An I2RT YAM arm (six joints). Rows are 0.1 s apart.
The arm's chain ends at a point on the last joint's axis. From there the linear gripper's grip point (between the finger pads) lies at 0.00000 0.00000 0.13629 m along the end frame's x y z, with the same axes.
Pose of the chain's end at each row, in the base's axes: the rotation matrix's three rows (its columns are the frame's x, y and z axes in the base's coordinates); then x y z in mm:
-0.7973, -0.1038, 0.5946; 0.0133, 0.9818, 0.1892; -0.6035, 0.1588, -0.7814; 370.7, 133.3, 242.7
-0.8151, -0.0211, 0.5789; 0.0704, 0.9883, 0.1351; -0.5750, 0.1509, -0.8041; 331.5, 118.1, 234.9
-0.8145, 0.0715, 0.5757; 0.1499, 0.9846, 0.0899; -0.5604, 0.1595, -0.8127; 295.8, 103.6, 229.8
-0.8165, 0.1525, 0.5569; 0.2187, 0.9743, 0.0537; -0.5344, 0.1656, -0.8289; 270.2, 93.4, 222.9
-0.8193, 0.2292, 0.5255; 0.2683, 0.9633, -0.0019; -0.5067, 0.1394, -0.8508; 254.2, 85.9, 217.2
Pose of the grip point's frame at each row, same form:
-0.7973, -0.1038, 0.5946; 0.0133, 0.9818, 0.1892; -0.6035, 0.1588, -0.7814; 451.7, 159.1, 136.2
-0.8151, -0.0211, 0.5789; 0.0704, 0.9883, 0.1351; -0.5750, 0.1509, -0.8041; 410.4, 136.5, 125.3
-0.8145, 0.0715, 0.5757; 0.1499, 0.9846, 0.0899; -0.5604, 0.1595, -0.8127; 374.3, 115.9, 119.0
-0.8165, 0.1525, 0.5569; 0.2187, 0.9743, 0.0537; -0.5344, 0.1656, -0.8289; 346.1, 100.7, 109.9
-0.8193, 0.2292, 0.5255; 0.2683, 0.9633, -0.0019; -0.5067, 0.1394, -0.8508; 325.8, 85.6, 101.2

